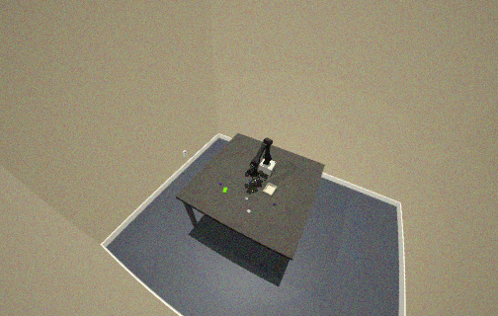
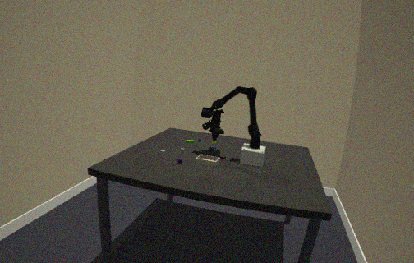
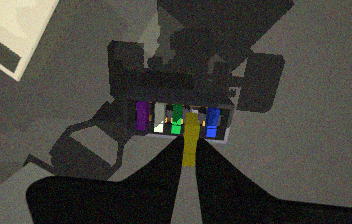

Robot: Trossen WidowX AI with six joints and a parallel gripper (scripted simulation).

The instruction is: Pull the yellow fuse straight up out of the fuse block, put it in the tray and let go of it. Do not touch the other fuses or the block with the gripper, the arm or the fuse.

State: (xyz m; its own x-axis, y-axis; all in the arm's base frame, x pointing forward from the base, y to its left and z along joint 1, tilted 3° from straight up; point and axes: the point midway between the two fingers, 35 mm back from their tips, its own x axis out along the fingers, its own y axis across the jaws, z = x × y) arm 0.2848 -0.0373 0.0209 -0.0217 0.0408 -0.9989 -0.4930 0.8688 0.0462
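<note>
The pale tray lies 20 cm to the left of my gripper tip and 9 cm below it.
</note>
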